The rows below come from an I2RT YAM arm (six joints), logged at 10 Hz.
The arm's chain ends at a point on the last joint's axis. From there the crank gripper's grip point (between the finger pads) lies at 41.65 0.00 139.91 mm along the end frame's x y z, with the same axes.
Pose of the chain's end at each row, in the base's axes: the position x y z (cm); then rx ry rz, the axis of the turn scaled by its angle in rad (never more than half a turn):
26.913 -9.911 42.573 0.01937 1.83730 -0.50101
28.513 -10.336 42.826 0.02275 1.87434 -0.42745
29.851 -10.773 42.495 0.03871 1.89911 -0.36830
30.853 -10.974 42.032 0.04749 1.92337 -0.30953
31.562 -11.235 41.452 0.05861 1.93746 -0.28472
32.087 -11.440 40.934 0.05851 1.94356 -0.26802
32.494 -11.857 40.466 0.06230 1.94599 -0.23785
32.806 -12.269 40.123 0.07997 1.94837 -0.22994
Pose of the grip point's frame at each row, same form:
38.253 -15.740 35.465 0.01937 1.83730 -0.50101
39.834 -15.374 35.108 0.02275 1.87434 -0.42745
41.130 -15.209 34.359 0.03871 1.89911 -0.36830
42.080 -14.771 33.510 0.04749 1.92337 -0.30953
42.712 -14.785 32.724 0.05861 1.93746 -0.28472
43.225 -14.796 32.114 0.05851 1.94356 -0.26802
43.674 -14.878 31.579 0.06230 1.94599 -0.23785
43.955 -15.261 31.188 0.07997 1.94837 -0.22994

